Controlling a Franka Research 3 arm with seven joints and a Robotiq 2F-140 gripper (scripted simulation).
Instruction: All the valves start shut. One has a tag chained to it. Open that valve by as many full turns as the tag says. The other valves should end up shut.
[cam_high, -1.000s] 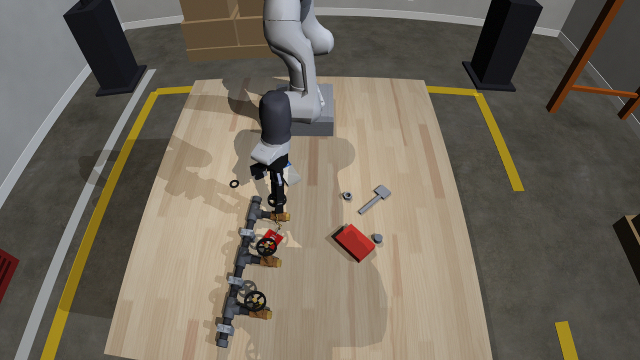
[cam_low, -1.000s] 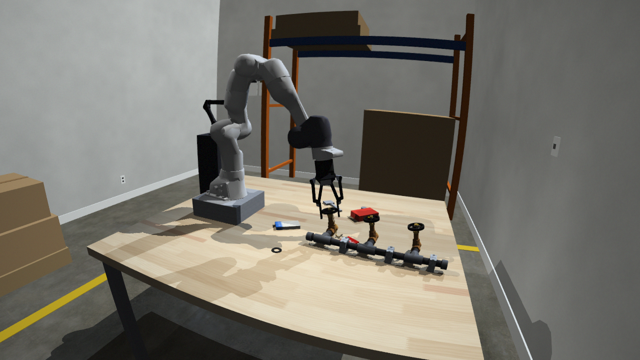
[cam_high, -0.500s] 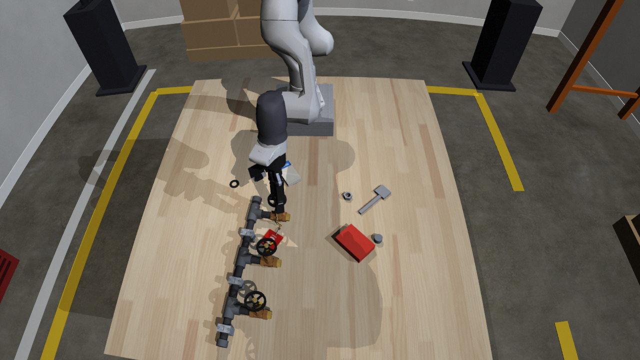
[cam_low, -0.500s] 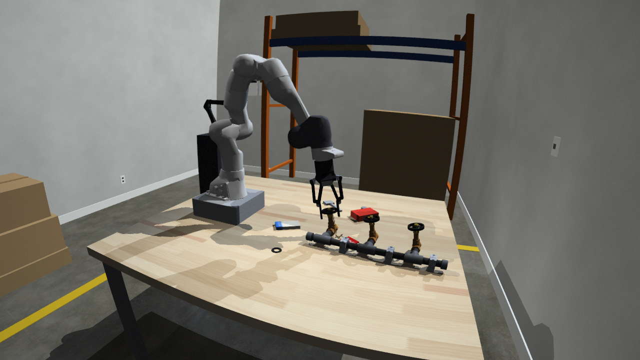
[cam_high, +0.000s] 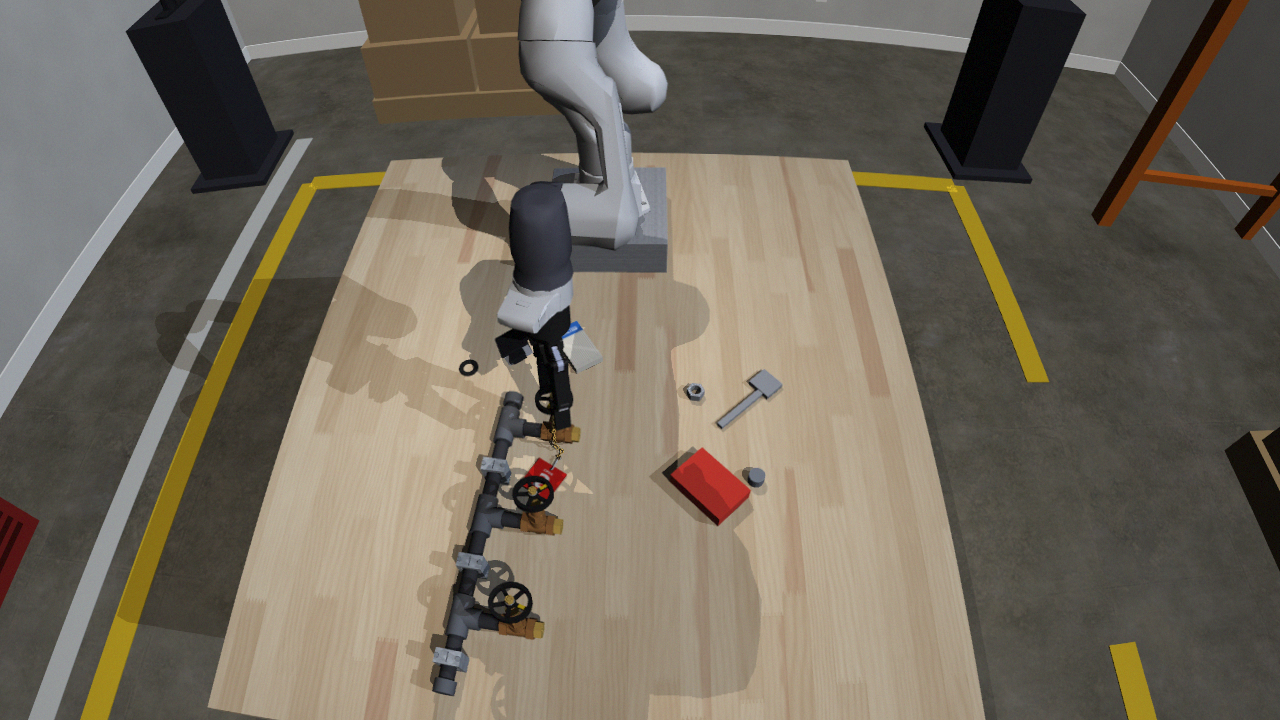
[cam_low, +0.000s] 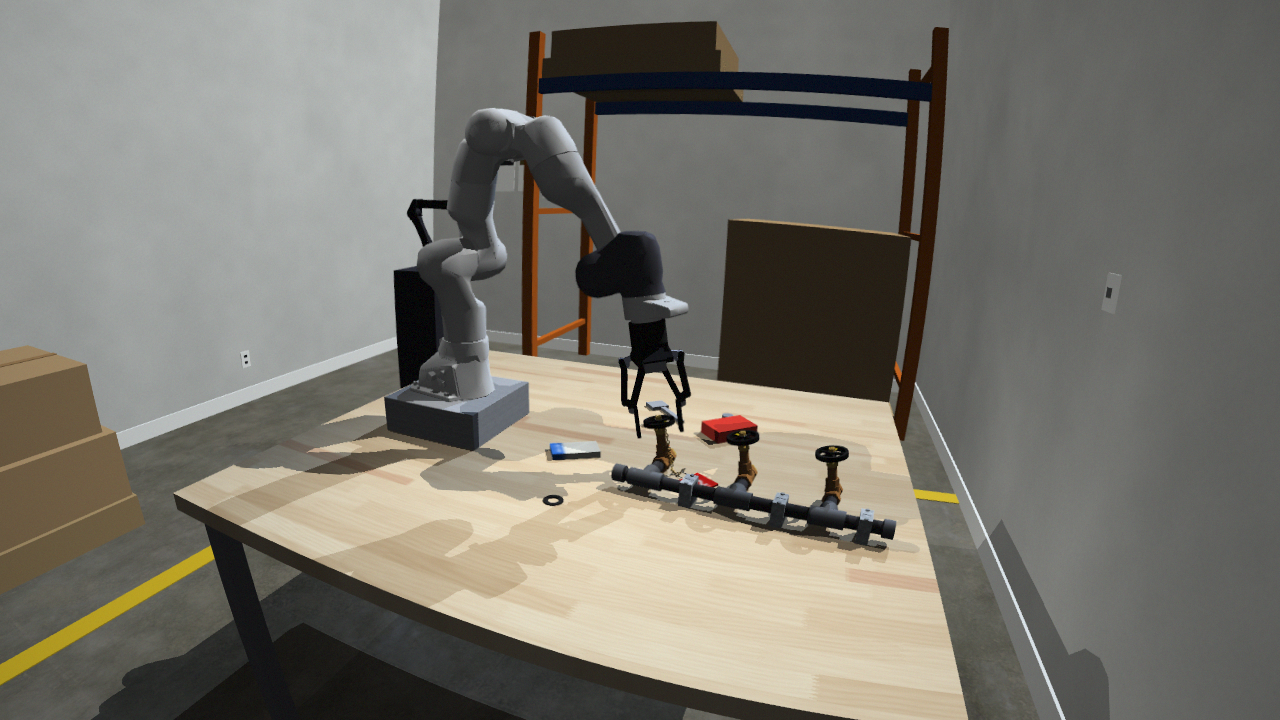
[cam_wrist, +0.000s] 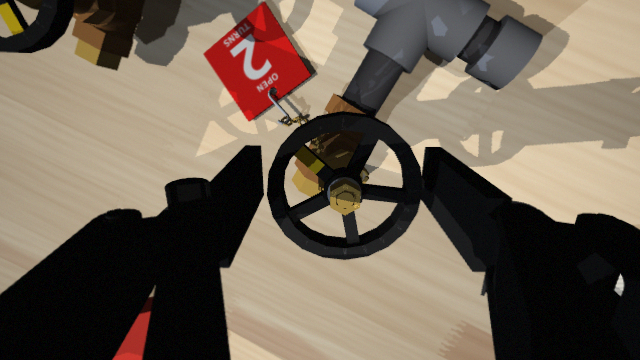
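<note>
Right now my hand is 110 mm above the red tag, 90 mm short of it and 20 mm to the left of it. Also, from my hand: blue-and-white box (200 mm behind, 110 mm below, 30 mm to the left); nut (260 mm to the left, 110 mm below, 80 mm behind); black washer (200 mm to the right, 160 mm behind, 120 mm below).
</note>
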